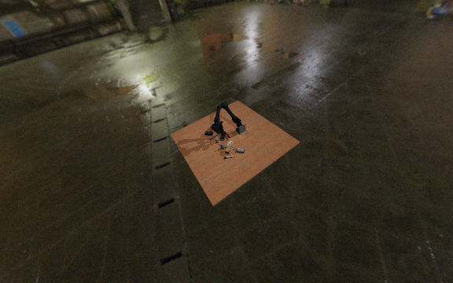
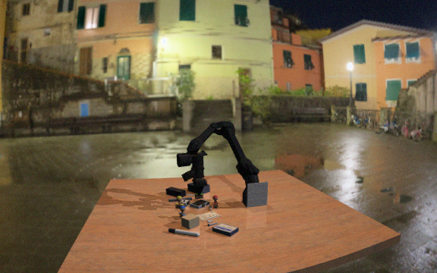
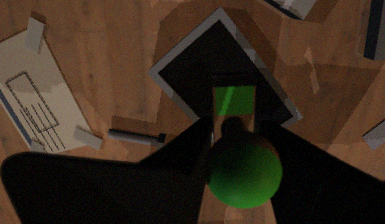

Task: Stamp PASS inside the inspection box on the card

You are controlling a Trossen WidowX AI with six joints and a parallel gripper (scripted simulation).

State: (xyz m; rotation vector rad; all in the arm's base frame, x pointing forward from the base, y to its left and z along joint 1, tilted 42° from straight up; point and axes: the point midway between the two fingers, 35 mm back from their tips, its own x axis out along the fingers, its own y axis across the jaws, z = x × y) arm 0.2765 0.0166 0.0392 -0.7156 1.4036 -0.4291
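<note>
The ink pad is 60 mm below my gripper tip. From my gripper tip the other things lie so: PASS stamp: right at my gripper tip; then red-knob stamp: 80 mm behind, 30 mm to the left, 40 mm below; then yellow stamp: 100 mm ahead, 40 mm to the left, 40 mm below.
</note>
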